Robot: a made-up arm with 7 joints. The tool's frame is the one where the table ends. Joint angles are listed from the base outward.
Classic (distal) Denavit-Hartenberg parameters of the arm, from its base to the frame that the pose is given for. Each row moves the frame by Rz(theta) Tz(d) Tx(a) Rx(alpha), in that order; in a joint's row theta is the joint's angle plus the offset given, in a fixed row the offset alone. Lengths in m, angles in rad.
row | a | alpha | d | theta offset
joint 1 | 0 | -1.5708 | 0.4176 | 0
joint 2 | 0 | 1.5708 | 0 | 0
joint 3 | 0.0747 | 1.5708 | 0.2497 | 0
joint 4 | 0.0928 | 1.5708 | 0 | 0
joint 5 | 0 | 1.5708 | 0.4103 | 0
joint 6 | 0.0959 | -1.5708 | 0 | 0
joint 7 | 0 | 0 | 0.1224 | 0
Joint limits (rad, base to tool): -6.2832..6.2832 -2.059..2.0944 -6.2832..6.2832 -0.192..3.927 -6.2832..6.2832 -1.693..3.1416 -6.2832..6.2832
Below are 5 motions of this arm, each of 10 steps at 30 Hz.
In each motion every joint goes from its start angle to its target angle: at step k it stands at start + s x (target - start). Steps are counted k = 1, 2, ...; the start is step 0. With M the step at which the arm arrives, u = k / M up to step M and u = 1 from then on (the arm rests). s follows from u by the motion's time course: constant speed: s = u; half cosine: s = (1 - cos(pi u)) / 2; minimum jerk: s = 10 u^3 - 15 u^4 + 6 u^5.
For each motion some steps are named. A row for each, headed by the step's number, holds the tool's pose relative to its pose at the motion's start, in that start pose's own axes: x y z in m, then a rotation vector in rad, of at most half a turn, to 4 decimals.
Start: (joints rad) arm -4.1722 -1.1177 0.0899 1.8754 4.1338 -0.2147 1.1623
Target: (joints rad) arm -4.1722 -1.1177 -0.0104 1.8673 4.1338 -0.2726 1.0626
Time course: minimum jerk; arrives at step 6
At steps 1, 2, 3, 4, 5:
1: -0.0017 0.0007 -0.0002 0.0003 -0.0023 -0.0041
2: -0.0100 0.0040 -0.0012 0.0021 -0.0138 -0.0244
3: -0.0238 0.0096 -0.0031 0.0054 -0.0330 -0.0577
4: -0.0374 0.0153 -0.0055 0.0093 -0.0521 -0.0906
5: -0.0456 0.0187 -0.0071 0.0120 -0.0635 -0.1102

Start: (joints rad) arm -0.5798 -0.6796 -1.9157 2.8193 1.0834 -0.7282 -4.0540
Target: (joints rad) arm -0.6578 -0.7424 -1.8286 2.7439 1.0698 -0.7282 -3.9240
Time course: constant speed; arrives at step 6
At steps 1, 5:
1: 0.0027 -0.0079 0.0039 0.0124 0.0070 0.0180
5: 0.0121 -0.0394 0.0182 0.0623 0.0316 0.0936

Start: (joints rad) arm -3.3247 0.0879 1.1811 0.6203 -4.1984 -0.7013 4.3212
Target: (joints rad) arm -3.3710 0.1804 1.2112 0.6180 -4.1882 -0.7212 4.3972
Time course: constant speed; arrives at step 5
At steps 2, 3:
2: -0.0066 -0.0039 0.0052 0.0204 -0.0319 0.0377
3: -0.0098 -0.0059 0.0076 0.0304 -0.0478 0.0567

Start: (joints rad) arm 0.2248 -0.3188 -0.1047 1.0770 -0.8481 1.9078 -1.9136
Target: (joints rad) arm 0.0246 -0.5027 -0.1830 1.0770 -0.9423 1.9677 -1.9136
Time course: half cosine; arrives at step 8
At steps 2, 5, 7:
2: -0.0169 -0.0163 0.0117 0.0130 0.0199 0.0434
5: -0.0696 -0.0837 0.0575 0.0654 0.0946 0.2046
7: -0.0894 -0.1205 0.0810 0.0936 0.1321 0.2845

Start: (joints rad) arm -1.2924 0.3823 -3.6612 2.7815 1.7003 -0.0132 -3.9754
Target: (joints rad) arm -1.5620 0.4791 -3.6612 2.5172 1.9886 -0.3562 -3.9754
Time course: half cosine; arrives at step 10
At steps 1, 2, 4, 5, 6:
1: -0.0003 -0.0017 -0.0007 0.0095 -0.0045 0.0009
2: -0.0013 -0.0065 -0.0030 0.0371 -0.0180 0.0036
4: -0.0056 -0.0231 -0.0128 0.1359 -0.0680 0.0120
5: -0.0088 -0.0330 -0.0202 0.1978 -0.1011 0.0165
6: -0.0123 -0.0423 -0.0286 0.2603 -0.1359 0.0207

